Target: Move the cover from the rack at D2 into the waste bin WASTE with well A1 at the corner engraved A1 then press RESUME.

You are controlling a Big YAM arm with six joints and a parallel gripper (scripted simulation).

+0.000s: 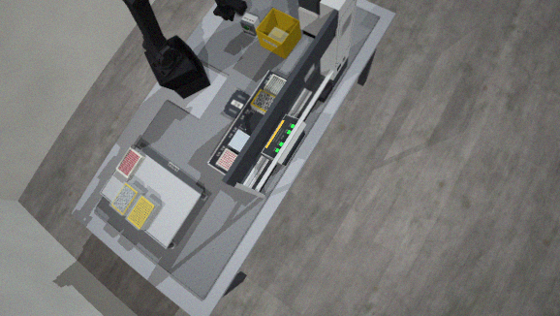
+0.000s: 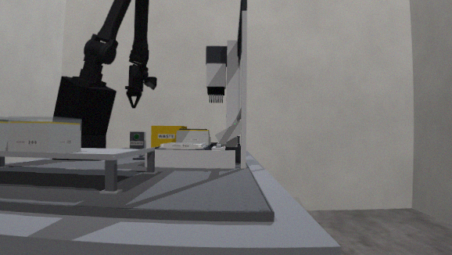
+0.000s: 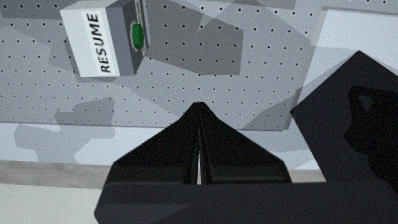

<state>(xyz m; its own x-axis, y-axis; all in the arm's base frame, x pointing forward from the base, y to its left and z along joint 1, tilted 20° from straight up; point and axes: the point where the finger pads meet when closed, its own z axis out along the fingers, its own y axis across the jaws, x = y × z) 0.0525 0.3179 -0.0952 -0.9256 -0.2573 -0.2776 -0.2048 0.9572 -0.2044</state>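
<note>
My hand is 2 cm past the resume box, 8 cm to the right of it and 16 cm above it. From my hand the other things lie so: clear cover: 13 cm ahead, 14 cm to the left, 21 cm below; then tip rack: 35 cm ahead, 18 cm to the right, 13 cm below; then yellow waste bin: 13 cm ahead, 14 cm to the left, 18 cm below.
</note>
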